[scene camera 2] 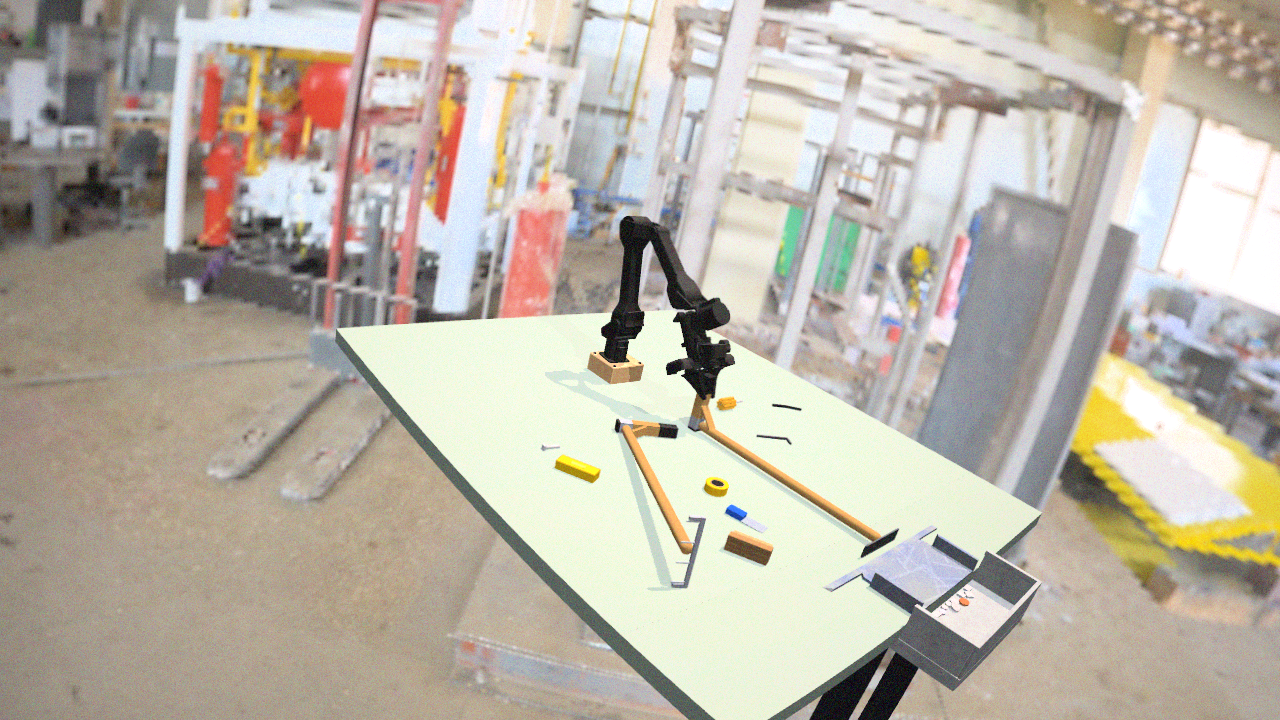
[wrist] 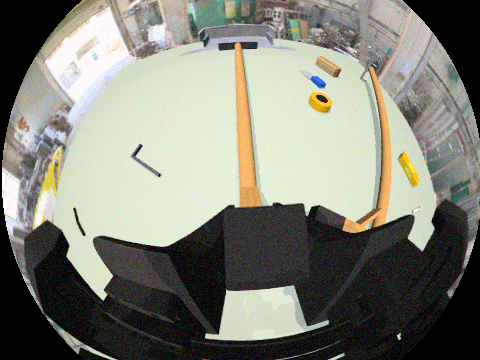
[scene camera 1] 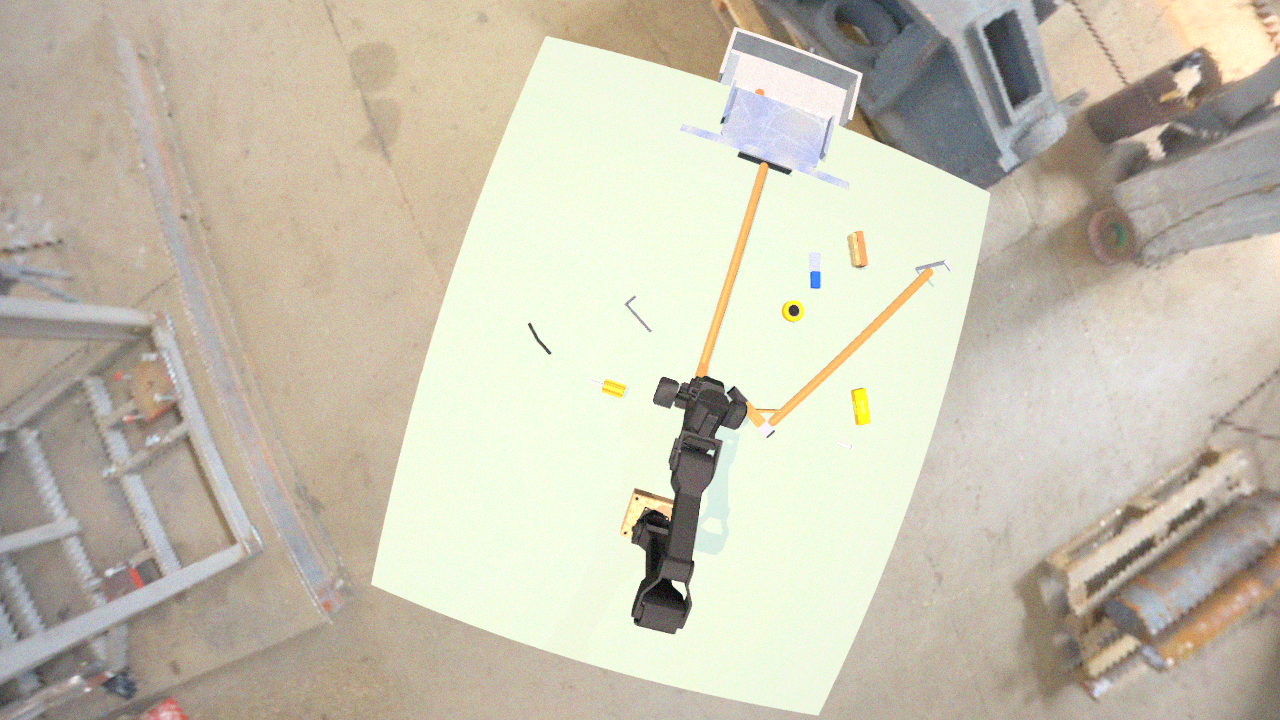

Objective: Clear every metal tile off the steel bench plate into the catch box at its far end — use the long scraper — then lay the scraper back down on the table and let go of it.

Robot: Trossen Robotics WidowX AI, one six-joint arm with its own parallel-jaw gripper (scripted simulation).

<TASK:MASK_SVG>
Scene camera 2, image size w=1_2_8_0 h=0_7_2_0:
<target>my gripper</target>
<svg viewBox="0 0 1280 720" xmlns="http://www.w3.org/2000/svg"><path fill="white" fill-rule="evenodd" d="M687 336L683 338L684 343L681 343L681 346L686 348L688 358L681 358L667 363L667 375L674 375L679 371L685 370L685 374L681 375L681 377L684 377L702 400L707 400L703 377L704 373L711 373L717 377L711 399L714 399L719 372L724 367L735 364L734 356L727 354L731 351L729 340L721 339L718 343L714 344L711 342L711 336L707 337L707 333Z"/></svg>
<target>long scraper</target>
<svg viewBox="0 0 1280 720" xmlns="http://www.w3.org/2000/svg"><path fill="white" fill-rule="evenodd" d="M704 373L703 378L707 400L702 400L698 393L696 394L688 425L689 429L695 432L701 430L750 462L750 464L755 465L767 475L774 477L777 481L804 497L804 499L809 500L815 506L817 505L823 511L848 525L852 530L857 531L857 533L872 541L865 545L861 558L895 540L899 528L881 536L878 532L866 526L866 524L852 517L852 515L842 511L836 505L831 504L808 487L801 485L795 479L793 480L767 461L757 457L745 447L738 445L735 441L716 430L709 411L709 404L717 377L711 373Z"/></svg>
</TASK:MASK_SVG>
